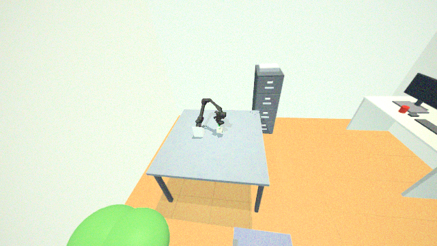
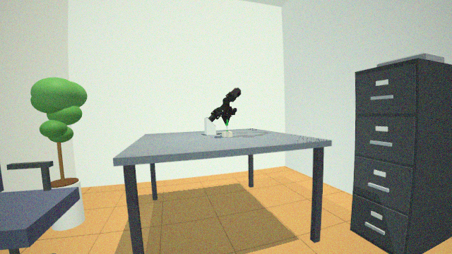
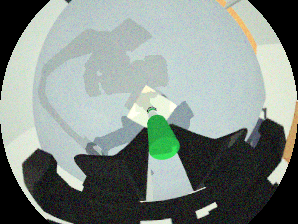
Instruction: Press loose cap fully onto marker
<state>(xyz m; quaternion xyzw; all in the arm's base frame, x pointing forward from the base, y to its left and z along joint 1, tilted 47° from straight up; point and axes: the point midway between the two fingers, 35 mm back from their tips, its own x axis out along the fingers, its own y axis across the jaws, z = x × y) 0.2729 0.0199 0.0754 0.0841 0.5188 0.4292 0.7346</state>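
The holder block is 90 mm below my gripper tip. Also, from my gripper tip: green cap (10 mm above).
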